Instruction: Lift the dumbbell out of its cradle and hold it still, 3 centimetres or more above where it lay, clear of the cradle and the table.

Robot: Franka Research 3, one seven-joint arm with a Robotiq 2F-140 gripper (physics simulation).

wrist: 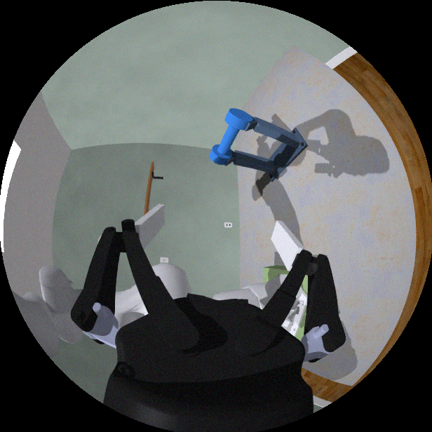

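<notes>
A bright blue dumbbell [229, 138] shows in the upper middle of the wrist view, its two round ends resting at the tips of the two arms of a dark blue cradle [288, 152]. The cradle's base plate stands on the speckled table top. My gripper [219, 222] is wide open, with its two pale finger pads far apart at the left and right. Nothing is between them. The dumbbell and cradle are beyond the fingertips, apart from them.
The light speckled table top [360, 215] has a brown wooden edge [423, 200] at the right. A green object [274, 273] is partly hidden behind the right finger. White robot arm parts show behind the gripper. Shadows of the arm and cradle fall on the table.
</notes>
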